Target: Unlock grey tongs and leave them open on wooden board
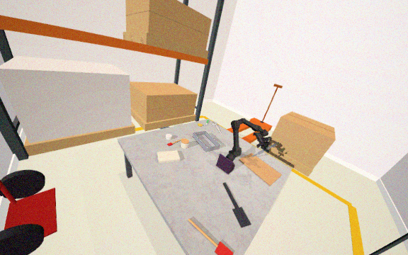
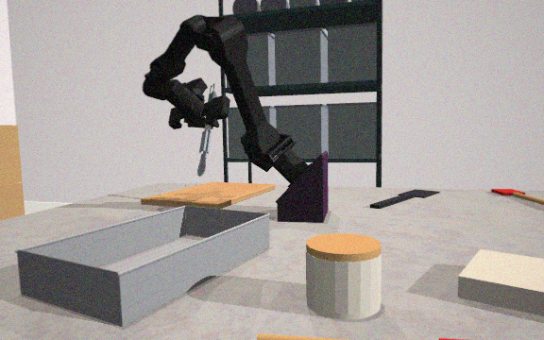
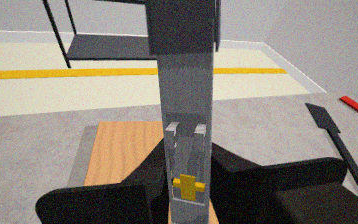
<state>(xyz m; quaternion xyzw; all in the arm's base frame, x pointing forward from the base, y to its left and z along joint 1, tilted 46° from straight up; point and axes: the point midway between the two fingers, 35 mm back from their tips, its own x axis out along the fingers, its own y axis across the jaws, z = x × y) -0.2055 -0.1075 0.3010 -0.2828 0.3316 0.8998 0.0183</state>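
Now: gripper tip 200 mm above the wooden board, 10 mm to the left of it and 10 mm short of it. The rest, counted from my gripper tip: yellow lock piece: 30 mm ahead, 10 mm to the right, 10 mm above; black spatula: 540 mm to the left, 200 mm below, 10 mm behind; grey roasting tin: 610 mm ahead, 180 mm below, 140 mm to the left.
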